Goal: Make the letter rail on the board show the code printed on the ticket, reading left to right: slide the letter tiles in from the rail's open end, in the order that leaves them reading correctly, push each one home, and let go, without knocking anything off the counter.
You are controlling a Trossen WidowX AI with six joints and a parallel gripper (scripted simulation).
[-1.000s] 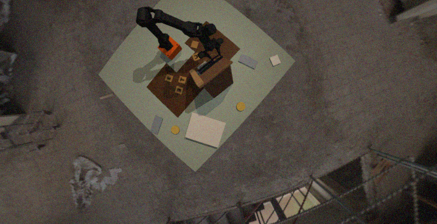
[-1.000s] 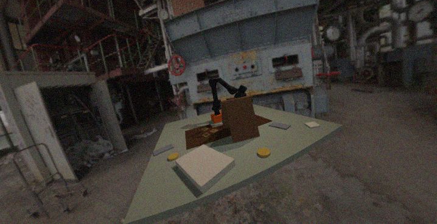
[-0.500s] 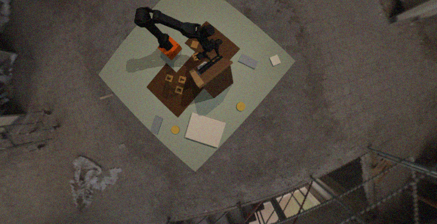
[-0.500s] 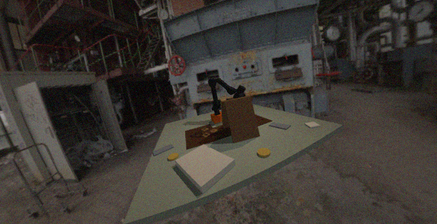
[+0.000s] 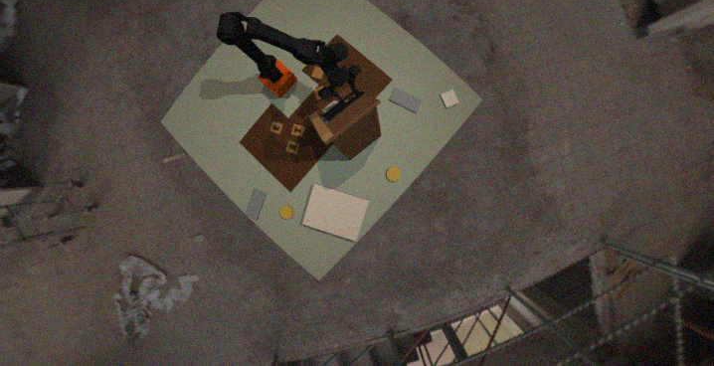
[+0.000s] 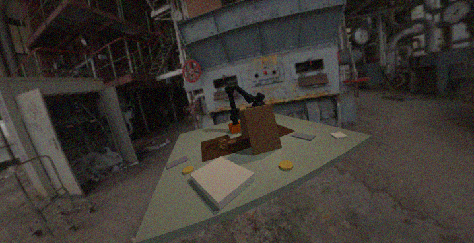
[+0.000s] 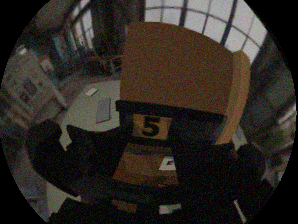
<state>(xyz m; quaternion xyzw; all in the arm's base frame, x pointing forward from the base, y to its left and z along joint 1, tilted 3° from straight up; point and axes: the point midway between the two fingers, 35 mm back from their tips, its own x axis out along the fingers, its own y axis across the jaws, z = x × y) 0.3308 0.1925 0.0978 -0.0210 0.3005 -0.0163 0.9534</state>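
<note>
The white ticket lies 9 cm below my gripper tip, 8 cm to the right of it and 6 cm behind it. From my gripper tip the other things lie so: tan tile: 28 cm behind, 16 cm below, 8 cm to the left; then white slab: 38 cm to the right, 34 cm ahead, 14 cm below; then brown mat: 16 cm to the right, 16 cm below, 16 cm behind.
</note>
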